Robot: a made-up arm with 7 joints. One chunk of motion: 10 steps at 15 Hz.
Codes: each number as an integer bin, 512 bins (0 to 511) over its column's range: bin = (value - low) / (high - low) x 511, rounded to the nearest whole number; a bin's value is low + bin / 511 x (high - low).
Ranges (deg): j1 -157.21..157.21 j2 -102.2..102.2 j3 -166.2..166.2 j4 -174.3..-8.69 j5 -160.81..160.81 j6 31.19..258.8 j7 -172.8..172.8
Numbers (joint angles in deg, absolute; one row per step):
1: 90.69 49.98 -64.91 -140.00 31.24 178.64 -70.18
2: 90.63 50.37 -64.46 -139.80 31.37 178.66 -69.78
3: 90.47 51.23 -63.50 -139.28 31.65 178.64 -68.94
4: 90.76 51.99 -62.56 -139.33 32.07 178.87 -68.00
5: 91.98 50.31 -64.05 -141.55 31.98 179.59 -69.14
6: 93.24 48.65 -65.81 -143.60 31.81 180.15 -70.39
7: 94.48 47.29 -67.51 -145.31 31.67 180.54 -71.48
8: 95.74 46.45 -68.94 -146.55 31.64 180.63 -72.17
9: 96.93 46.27 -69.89 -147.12 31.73 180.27 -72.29
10: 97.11 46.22 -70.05 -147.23 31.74 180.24 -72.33
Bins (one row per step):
1: 403 380 156 106 305 331 152
2: 403 381 156 106 305 331 152
3: 403 384 158 108 306 331 154
4: 403 385 159 108 306 332 155
5: 405 381 157 101 306 333 153
6: 407 377 154 95 306 334 151
7: 409 374 152 89 306 335 150
8: 411 372 150 86 306 336 149
9: 413 371 148 84 306 335 149
10: 413 371 148 84 306 335 149

